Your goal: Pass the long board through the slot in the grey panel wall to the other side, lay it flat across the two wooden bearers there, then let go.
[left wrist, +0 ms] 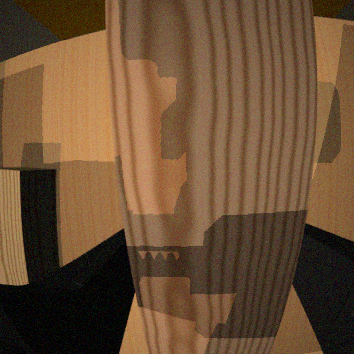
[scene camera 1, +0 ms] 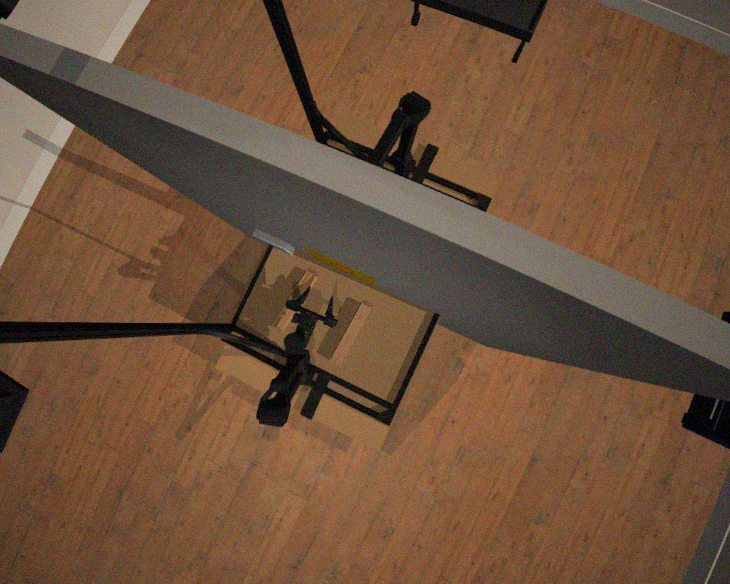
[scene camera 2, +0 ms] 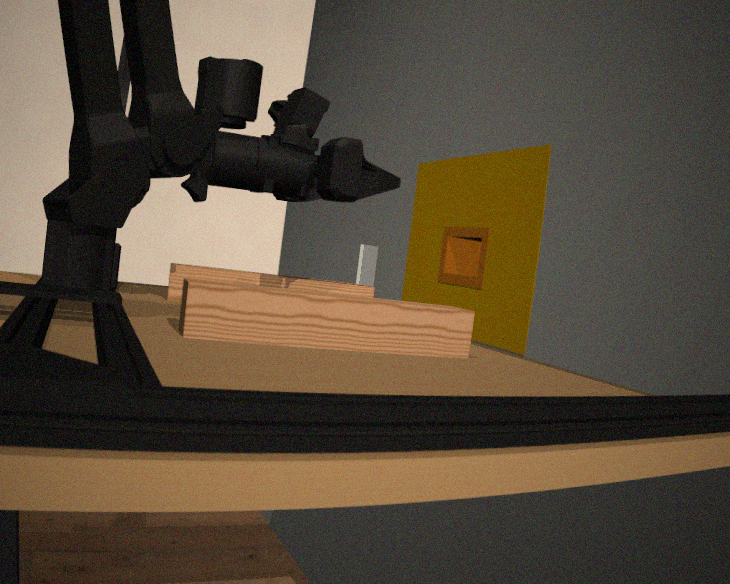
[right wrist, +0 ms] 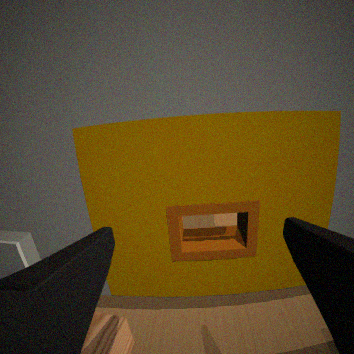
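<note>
The long board (left wrist: 215, 125) fills the middle of the left wrist view, with my left gripper (left wrist: 208, 227) shut on it. The board does not clearly show in the scene views. My right gripper (scene camera 1: 319, 294) (right wrist: 199, 232) is open and empty, above the bearers and facing the wall; in scene camera 2 its fingertips (scene camera 2: 392, 181) show from the side. The slot's orange-brown frame (scene camera 2: 444, 255) (right wrist: 212, 206) sits in a yellow patch (scene camera 2: 480, 194) (right wrist: 200, 160) of the grey panel wall (scene camera 1: 365, 182) (scene camera 2: 621, 182) (right wrist: 175, 60). One bearer (scene camera 1: 353, 334) (scene camera 2: 322, 319) stands parallel to the other bearer (scene camera 1: 307, 280) (scene camera 2: 213, 277).
A pale grey block (scene camera 1: 272, 241) (scene camera 2: 368, 264) (right wrist: 27, 250) stands by the wall, left of the yellow patch. My left arm (scene camera 1: 395, 133) is beyond the wall in scene camera 1. A wooden block (left wrist: 10, 225) shows left of the board. A black rail (scene camera 2: 365, 420) edges the right arm's table.
</note>
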